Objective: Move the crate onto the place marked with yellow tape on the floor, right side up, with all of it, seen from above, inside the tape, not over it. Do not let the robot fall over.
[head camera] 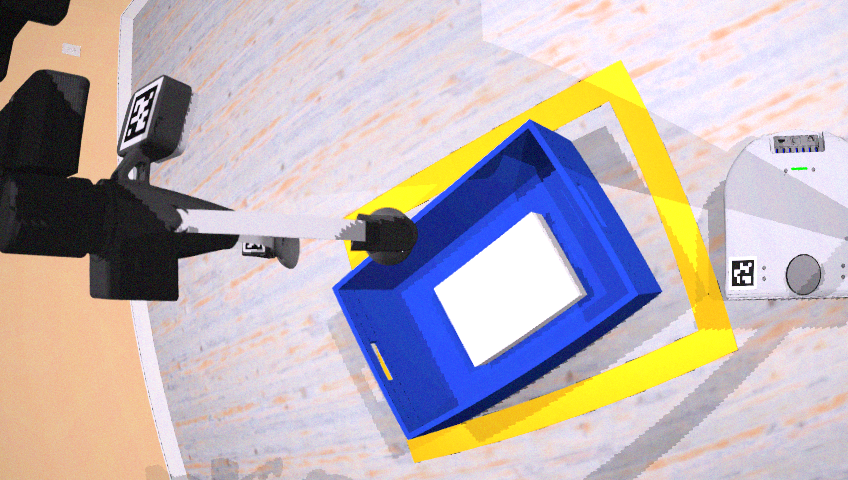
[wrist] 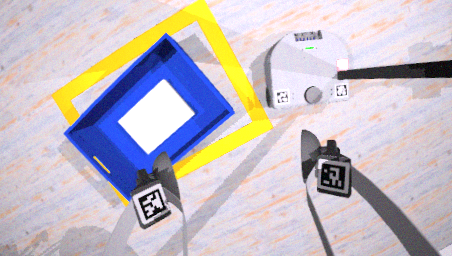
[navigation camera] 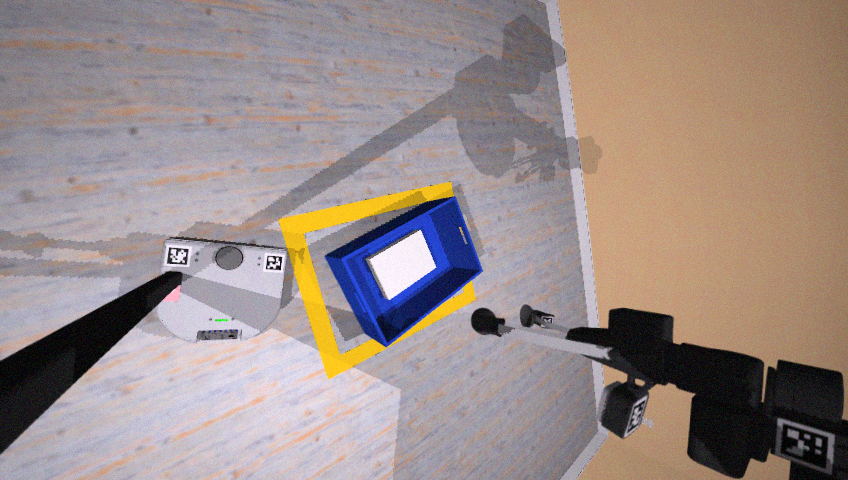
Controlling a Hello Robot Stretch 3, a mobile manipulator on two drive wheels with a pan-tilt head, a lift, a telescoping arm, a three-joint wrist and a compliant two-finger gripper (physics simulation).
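Frame: origin at the robot's base, x back, y right, z up, level; millimetres.
Seen in the pictures: gripper, between the fingertips: [head camera: 351, 241] [navigation camera: 497, 316]; robot's base, origin of its link: [head camera: 801, 272] [navigation camera: 229, 256].
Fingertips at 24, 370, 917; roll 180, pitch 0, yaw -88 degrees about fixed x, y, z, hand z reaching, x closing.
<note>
Pixels of each thing's top centre, then the offset from my fingertips to it, as dx, dy, dz.
- blue open crate, centre of its top: [head camera: 467, 293] [navigation camera: 423, 266] -54, +329, -697
- white block, centre of its top: [head camera: 503, 292] [navigation camera: 405, 263] -54, +329, -846
The blue open crate [head camera: 612, 249] [navigation camera: 357, 297] [wrist: 197, 90] stands right side up, turned at an angle to the yellow tape [head camera: 684, 226] [navigation camera: 357, 209] [wrist: 230, 70]. Its slotted end, away from the base, lies over the tape, and yellow shows through the slot. Bare floor shows inside the tape at the base end. A white block [head camera: 511, 291] [navigation camera: 404, 264] [wrist: 157, 117] lies in the crate. My gripper [head camera: 340, 244] [navigation camera: 507, 318] [wrist: 236, 158] is open and empty, above the floor beside the crate. In the head view one fingertip overlaps the crate's rim.
My base [head camera: 773, 220] [navigation camera: 249, 297] [wrist: 300, 75] is close to the tape's side opposite the slotted end. The mast [navigation camera: 89, 356] [wrist: 400, 70] rises from it. A tan wall [head camera: 71, 356] [navigation camera: 714, 178] with a white skirting stands beyond the slotted end. Shadows cross the floor.
</note>
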